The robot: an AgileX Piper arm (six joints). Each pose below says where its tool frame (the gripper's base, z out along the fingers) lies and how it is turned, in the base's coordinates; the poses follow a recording.
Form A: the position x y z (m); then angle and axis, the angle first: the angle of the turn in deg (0 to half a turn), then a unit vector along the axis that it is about.
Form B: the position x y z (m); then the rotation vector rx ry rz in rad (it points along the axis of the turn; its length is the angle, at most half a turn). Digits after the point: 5 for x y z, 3 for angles.
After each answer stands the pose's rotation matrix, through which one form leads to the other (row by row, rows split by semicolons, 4 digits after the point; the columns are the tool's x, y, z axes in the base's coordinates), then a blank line. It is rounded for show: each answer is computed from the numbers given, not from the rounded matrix.
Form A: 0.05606 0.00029 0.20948 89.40 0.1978 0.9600 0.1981
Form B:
0.05606 0.00029 0.20948 0.309 1.498 0.309
0.0492 -0.0102 0.9987; 0.3860 0.9224 -0.0096; -0.9212 0.3860 0.0493

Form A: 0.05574 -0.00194 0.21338 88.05 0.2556 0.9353 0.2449
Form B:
0.05574 -0.00194 0.21338 0.393 1.437 0.376
0.0971 -0.0138 0.9952; 0.4757 0.8790 -0.0342; -0.8743 0.4767 0.0920

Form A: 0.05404 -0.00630 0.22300 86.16 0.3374 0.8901 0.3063
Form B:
0.05404 -0.00630 0.22300 0.507 1.339 0.461
0.1732 -0.0254 0.9846; 0.5858 0.8062 -0.0823; -0.7917 0.5910 0.1545

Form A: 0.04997 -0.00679 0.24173 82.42 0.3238 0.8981 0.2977
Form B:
0.04997 -0.00679 0.24173 0.466 1.292 0.428
0.2229 -0.0427 0.9739; 0.5475 0.8321 -0.0889; -0.8066 0.5530 0.2088

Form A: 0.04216 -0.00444 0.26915 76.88 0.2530 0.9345 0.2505
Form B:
0.04216 -0.00444 0.26915 0.339 1.254 0.336
0.2765 -0.0612 0.9591; 0.4267 0.9020 -0.0654; -0.8611 0.4273 0.2755

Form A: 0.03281 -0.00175 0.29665 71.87 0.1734 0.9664 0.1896
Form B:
0.03281 -0.00175 0.29665 0.218 1.212 0.238
0.3319 -0.0648 0.9411; 0.2956 0.9545 -0.0386; -0.8958 0.2910 0.3359

